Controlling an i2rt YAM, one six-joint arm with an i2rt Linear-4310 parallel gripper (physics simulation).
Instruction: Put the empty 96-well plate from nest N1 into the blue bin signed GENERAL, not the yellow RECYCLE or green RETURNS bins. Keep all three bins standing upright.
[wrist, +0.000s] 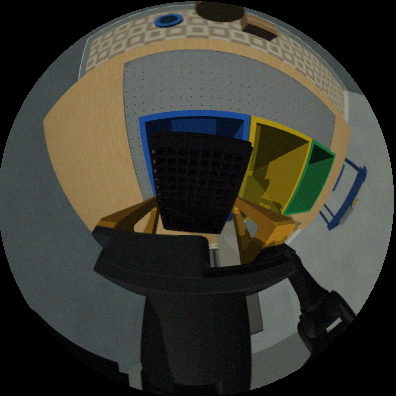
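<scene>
There is a blue bin (233, 124) here, along with a yellow bin (279, 154) and a green bin (319, 160). I also see a black 96-well plate (197, 176), and with it my own gripper (195, 199).
</scene>
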